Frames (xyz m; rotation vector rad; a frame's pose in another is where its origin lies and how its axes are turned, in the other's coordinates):
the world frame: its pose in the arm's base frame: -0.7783 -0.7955 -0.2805 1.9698 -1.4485 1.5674
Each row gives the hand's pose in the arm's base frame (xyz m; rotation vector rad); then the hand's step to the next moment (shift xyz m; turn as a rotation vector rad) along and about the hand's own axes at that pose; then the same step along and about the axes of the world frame.
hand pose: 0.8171 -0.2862 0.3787 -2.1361 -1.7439 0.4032
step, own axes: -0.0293 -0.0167 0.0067 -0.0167 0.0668 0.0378
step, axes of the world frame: 0.0162 0.0302 0.0026 -0.0423 0.0046 0.0660
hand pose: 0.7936 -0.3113 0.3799 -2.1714 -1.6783 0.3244
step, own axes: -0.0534 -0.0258 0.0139 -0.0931 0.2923 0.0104
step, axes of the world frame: 0.0230 0.0560 0.0063 -0.0491 -0.0563 0.2977
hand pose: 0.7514 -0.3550 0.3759 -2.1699 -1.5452 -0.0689
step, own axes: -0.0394 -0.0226 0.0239 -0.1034 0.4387 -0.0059
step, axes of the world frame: -0.0083 0.0506 -0.0008 -0.0622 -0.1213 0.4296
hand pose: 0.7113 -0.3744 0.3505 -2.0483 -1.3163 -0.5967
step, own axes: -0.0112 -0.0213 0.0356 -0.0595 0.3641 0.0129
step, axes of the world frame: -0.0345 0.0160 -0.0200 -0.0640 -0.1255 0.3412
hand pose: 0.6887 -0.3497 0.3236 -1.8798 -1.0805 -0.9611
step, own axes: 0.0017 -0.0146 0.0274 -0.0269 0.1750 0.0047
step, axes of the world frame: -0.0215 -0.0068 -0.0214 -0.0286 -0.0610 0.1638
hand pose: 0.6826 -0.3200 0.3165 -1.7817 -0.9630 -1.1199
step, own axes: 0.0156 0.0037 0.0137 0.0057 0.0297 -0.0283
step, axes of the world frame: -0.0001 -0.0203 -0.0058 0.0237 -0.0004 0.0340
